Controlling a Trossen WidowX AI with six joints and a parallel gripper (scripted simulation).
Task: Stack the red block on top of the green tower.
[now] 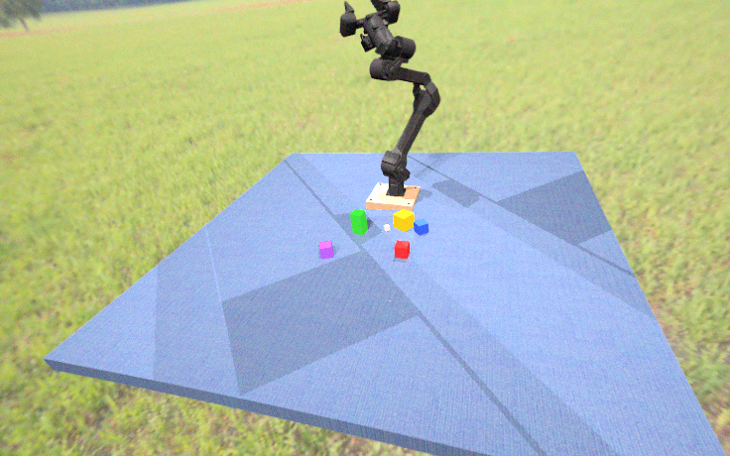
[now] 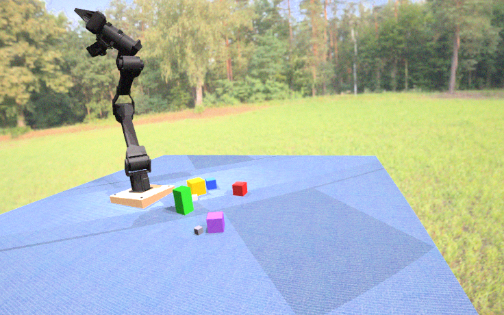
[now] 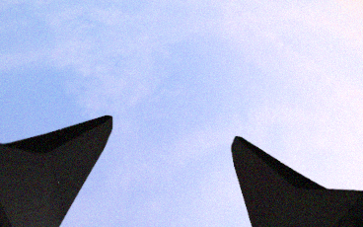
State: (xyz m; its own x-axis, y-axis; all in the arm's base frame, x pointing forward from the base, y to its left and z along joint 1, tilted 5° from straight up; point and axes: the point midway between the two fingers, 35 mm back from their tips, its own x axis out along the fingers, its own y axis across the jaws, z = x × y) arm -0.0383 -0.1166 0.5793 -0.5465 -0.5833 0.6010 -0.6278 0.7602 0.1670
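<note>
My gripper tip is 610 mm above the red block, 430 mm short of it and 170 mm to the right of it. Also, from my gripper tip: blue block 610 mm below, 300 mm ahead, 210 mm to the left; yellow block 600 mm below, 280 mm ahead, 150 mm to the left; small white cube 620 mm below, 300 mm ahead, 100 mm to the left.
</note>
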